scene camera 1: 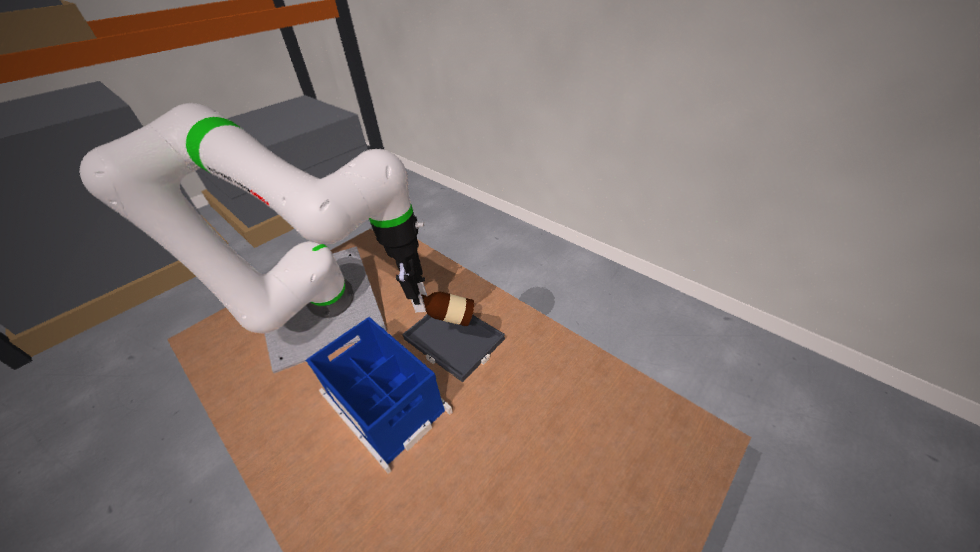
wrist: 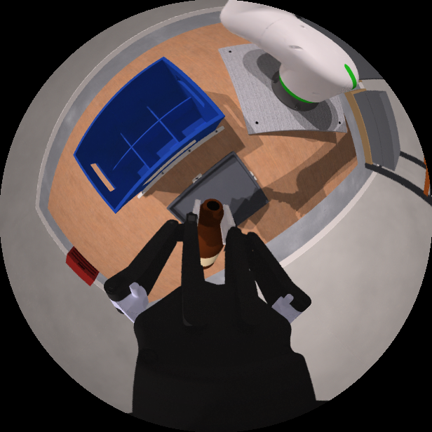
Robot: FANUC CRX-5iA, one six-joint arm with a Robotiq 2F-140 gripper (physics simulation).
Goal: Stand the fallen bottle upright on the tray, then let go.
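Frame: origin at the arm's base, x ahead, y left, z up, level; metres.
Seen in the pictures: gripper, fingertip midpoint: (scene camera 1: 421, 304); arm's base, origin of the base link: (scene camera 1: 330, 296).
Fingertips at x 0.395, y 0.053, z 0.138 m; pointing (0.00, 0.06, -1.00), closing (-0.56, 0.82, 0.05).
Pixels of each thing's middle, then the offset from my fingertips to it. "spot": a spot on its surface instead. Level surfaces: height alone.
- brown bottle, body centre: (scene camera 1: 442, 306) 0.043 m ahead, 0.030 m left, 0.007 m down
- dark grey tray, surface spot: (scene camera 1: 456, 348) spot: 0.050 m ahead, 0.047 m left, 0.205 m down
- blue crate, body centre: (scene camera 1: 377, 386) 0.002 m ahead, 0.200 m right, 0.122 m down
- wooden table, its level: 0.210 m down
The brown bottle (scene camera 1: 438, 305) (wrist: 210, 240) with a cream label is tilted close to lying on its side. In the scene view its neck is at the fingers and its base points right, over the far part of the tray. My gripper (scene camera 1: 420, 301) (wrist: 210, 210) is shut on the bottle's neck, with one pale fingertip on each side. The dark grey tray (scene camera 1: 456, 348) (wrist: 192, 192) lies flat on the table below the bottle. Whether the bottle's base touches the tray is hard to tell.
A blue crate (scene camera 1: 411, 425) (wrist: 150, 185) with dividers stands beside the tray, on the wooden table (scene camera 1: 582, 438). The arm's base stands on a grey plate (scene camera 1: 291, 353) (wrist: 240, 85) behind the crate. A grey wall and an orange and black shelf rack (scene camera 1: 360, 82) stand beyond the table.
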